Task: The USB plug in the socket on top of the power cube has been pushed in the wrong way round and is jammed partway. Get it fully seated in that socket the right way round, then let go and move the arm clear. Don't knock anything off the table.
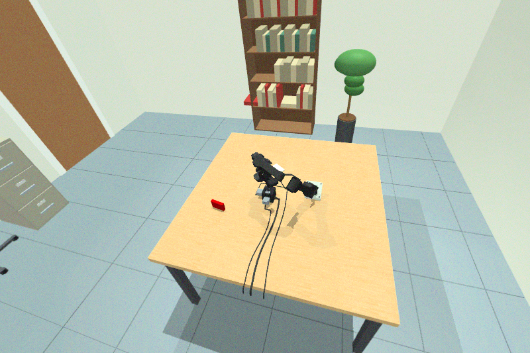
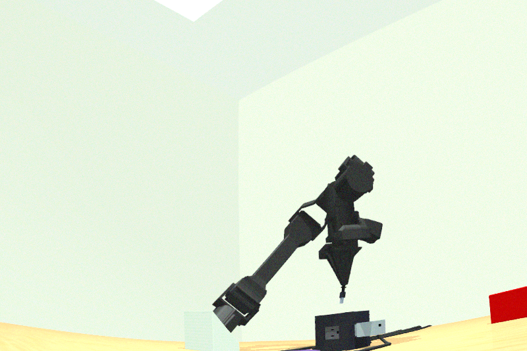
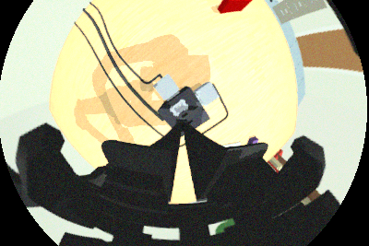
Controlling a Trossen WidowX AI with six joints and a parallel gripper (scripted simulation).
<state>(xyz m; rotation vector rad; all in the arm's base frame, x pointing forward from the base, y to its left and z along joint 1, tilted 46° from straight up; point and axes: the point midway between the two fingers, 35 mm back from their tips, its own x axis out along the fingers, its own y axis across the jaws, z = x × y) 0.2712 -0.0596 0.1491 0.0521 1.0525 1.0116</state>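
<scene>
Now: gripper tip 20 mm above the usb plug. Round my gripper tip: red block: 320 mm ahead, 120 mm to the left, 100 mm below; white sheet: 290 mm to the right, 130 mm below; purple block: 340 mm to the right, 120 mm below, 110 mm ahead.
</scene>
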